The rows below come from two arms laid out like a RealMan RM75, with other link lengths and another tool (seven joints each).
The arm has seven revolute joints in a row. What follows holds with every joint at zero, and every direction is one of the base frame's. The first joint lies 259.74 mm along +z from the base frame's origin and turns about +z. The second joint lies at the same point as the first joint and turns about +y. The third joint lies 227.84 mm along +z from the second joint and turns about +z. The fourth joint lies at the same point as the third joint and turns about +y. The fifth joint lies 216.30 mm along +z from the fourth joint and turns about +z. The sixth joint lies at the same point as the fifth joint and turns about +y. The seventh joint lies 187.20 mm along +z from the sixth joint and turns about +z. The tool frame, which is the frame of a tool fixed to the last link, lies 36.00 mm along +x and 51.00 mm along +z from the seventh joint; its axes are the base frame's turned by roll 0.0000, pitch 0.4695 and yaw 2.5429 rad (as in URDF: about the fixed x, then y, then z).
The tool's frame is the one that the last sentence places.
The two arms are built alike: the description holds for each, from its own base.
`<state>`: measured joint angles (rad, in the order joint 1, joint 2, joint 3, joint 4, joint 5, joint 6, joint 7); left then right.
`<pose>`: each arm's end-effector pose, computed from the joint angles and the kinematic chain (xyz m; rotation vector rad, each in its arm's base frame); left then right.
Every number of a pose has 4 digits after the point. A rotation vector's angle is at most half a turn.
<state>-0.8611 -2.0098 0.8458 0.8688 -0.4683 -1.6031 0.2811 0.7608 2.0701 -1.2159 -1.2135 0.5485 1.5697 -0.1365</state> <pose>-0.2186 0.4317 -0.0204 2.4296 -1.4551 0.1086 0.1887 0.3634 -0.0411 -0.7097 -2.8348 -0.6696</pose>
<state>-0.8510 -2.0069 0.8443 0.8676 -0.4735 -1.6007 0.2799 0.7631 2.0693 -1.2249 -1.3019 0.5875 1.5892 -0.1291</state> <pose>-0.2225 0.4307 -0.0192 2.4434 -1.4457 0.1125 0.1632 0.3679 -0.0347 -0.6093 -2.8052 -0.6646</pose>
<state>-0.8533 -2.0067 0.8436 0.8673 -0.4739 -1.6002 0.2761 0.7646 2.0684 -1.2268 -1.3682 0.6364 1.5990 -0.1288</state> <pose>-0.2216 0.4314 -0.0191 2.4465 -1.4451 0.1129 0.1399 0.3698 -0.0307 -0.5265 -2.7659 -0.6445</pose>
